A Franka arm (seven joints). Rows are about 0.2 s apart.
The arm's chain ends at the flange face. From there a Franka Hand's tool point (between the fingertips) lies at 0.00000 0.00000 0.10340 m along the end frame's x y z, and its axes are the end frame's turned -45 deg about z.
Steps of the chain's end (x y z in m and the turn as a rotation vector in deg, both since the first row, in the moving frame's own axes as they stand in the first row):
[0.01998, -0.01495, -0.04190, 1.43, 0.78, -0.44]
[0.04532, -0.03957, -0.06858, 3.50, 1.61, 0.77]
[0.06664, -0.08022, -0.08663, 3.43, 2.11, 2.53]
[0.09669, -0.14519, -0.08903, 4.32, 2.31, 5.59]
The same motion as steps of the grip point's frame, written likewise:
[0.02752, 0.00272, -0.04194, 0.46, 1.56, -0.44]
[0.06656, 0.00170, -0.06881, 1.34, 3.61, 0.77]
[0.11094, -0.01113, -0.08689, 0.93, 3.92, 2.53]
[0.17960, -0.03644, -0.08941, 1.42, 4.69, 5.59]

